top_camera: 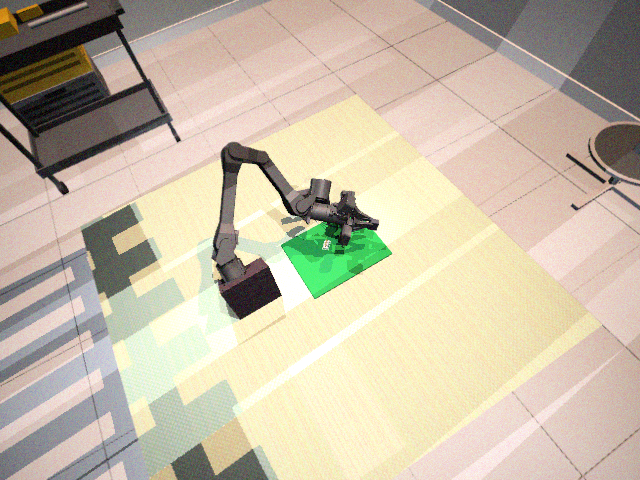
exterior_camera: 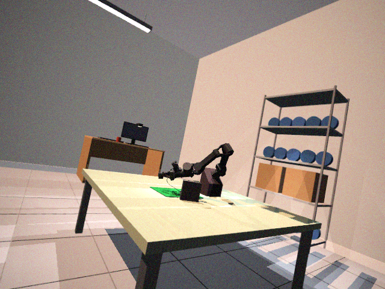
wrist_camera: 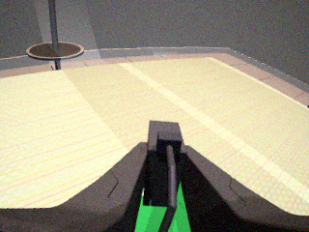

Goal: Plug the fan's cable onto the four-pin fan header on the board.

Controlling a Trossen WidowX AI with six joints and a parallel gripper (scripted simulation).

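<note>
My gripper tip is 13 cm past the green board, 2 cm to the right of it and 12 cm above it. Also, from my gripper tip: fan header 15 cm behind, 5 cm to the left, 11 cm below; dark fan plug 1 cm below; dark fan block 14 cm behind, 20 cm to the left, 5 cm below.
</note>
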